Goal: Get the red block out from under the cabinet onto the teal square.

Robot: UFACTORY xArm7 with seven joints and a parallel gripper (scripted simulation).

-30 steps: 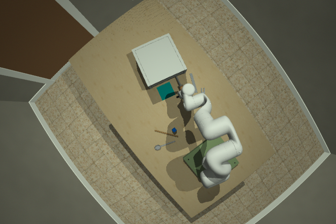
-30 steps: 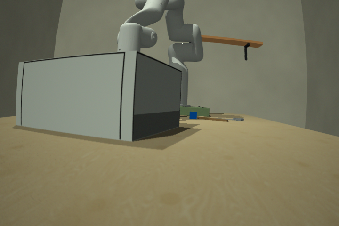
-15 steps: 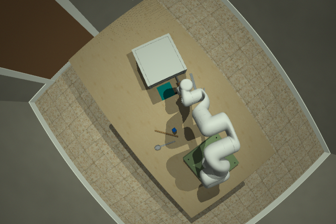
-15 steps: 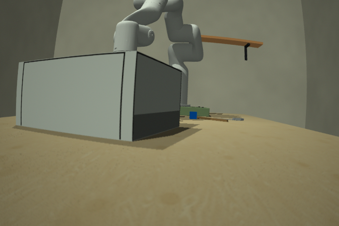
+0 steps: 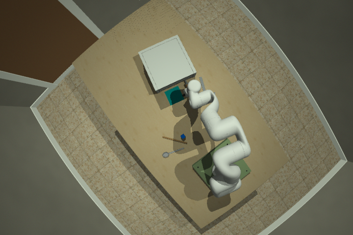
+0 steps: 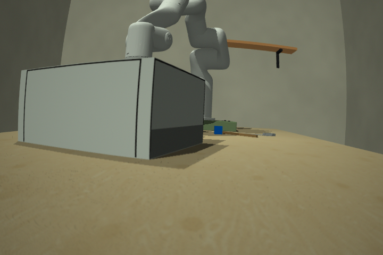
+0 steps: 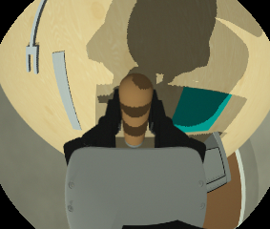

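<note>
The teal square is 6 cm ahead of my hand, 10 cm to the left of it and 2 cm below it. The rest, counted from my hand: grey bar 2 cm behind, 10 cm to the right, 2 cm below; fork 16 cm behind, 7 cm to the right, 2 cm below; hook tool 14 cm ahead, 1 cm below.
</note>
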